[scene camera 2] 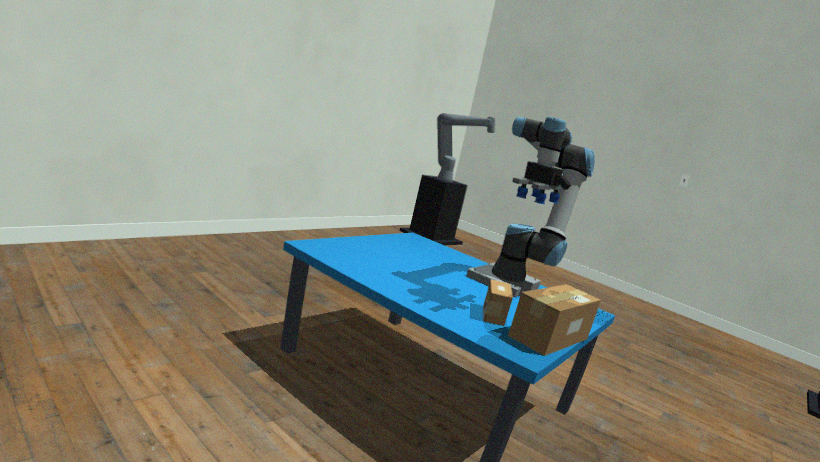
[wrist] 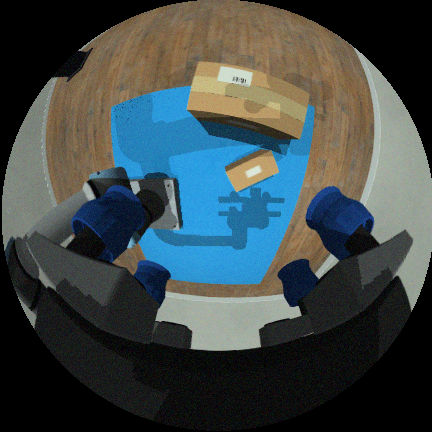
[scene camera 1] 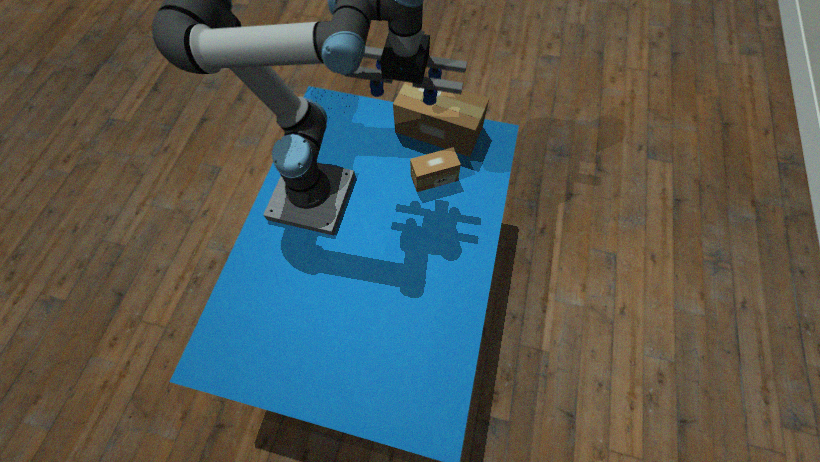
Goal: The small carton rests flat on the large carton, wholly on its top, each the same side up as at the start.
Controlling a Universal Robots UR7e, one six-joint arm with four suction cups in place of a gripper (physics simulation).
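Frame: origin at the arm's base, x right, y back, z down, level; metres.
Seen in the pictures: hand at its tool point: [scene camera 2: 537, 199] [wrist: 225, 250] [scene camera 1: 406, 85]; arm's base at its link origin: [scene camera 2: 508, 275] [wrist: 148, 204] [scene camera 1: 308, 189].
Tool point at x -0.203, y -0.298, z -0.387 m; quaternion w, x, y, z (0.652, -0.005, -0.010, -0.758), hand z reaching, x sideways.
Pixels of each thing's top centre, then the offset from my tool point to it. Level surfaces: height alone.
- small carton at its top centre: [wrist: 252, 171] [scene camera 1: 435, 161] [scene camera 2: 501, 288] dx -0.007, dy -0.093, dz +0.320 m
- large carton at its top centre: [wrist: 253, 93] [scene camera 2: 563, 296] [scene camera 1: 441, 100] dx -0.219, dy -0.041, dz +0.270 m
- blue table at its surface level: dz +0.423 m
The small carton [scene camera 1: 434, 163] [scene camera 2: 498, 304] [wrist: 254, 171] stands on the blue table, its pale label facing up, beside the large carton and apart from it. The large carton [scene camera 1: 433, 123] [scene camera 2: 550, 321] [wrist: 245, 102] stands at the table's end, with a tape strip and a white label on its top. My suction gripper [scene camera 1: 404, 86] [scene camera 2: 538, 193] [wrist: 220, 240] hangs high above the table with its four blue cups pointing down. Nothing is on the cups, so it is open. In scene camera 1, the gripper hides part of the large carton's top.
The arm's base plate [scene camera 1: 338, 220] [scene camera 2: 479, 274] [wrist: 174, 205] is bolted on the blue table [scene camera 1: 344, 355] [scene camera 2: 367, 269] [wrist: 210, 267], beside both cartons. A black pedestal [scene camera 2: 437, 209] with a grey arm stands on the floor behind the table.
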